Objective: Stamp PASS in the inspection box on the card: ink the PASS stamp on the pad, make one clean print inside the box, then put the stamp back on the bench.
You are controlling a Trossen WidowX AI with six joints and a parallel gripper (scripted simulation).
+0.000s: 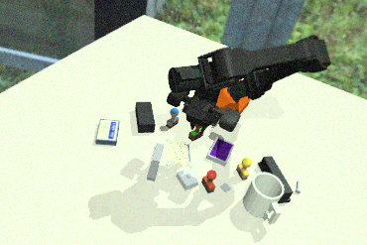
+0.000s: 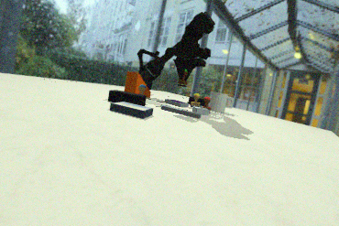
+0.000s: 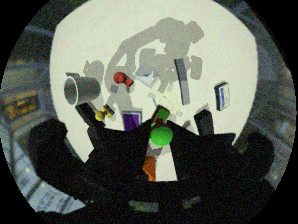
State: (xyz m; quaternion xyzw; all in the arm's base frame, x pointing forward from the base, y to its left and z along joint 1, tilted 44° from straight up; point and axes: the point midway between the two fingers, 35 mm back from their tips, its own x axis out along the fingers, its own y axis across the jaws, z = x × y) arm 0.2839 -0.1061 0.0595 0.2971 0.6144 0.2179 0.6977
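Right now the purple ink pad is 7 cm behind my gripper tip, 8 cm to the left of it and 10 cm below it. Also, from my gripper tip: green-knobbed stamp (right at my gripper tip); grey square tile (9 cm ahead, 2 cm to the left, 9 cm below); card (3 cm to the right, 11 cm below).
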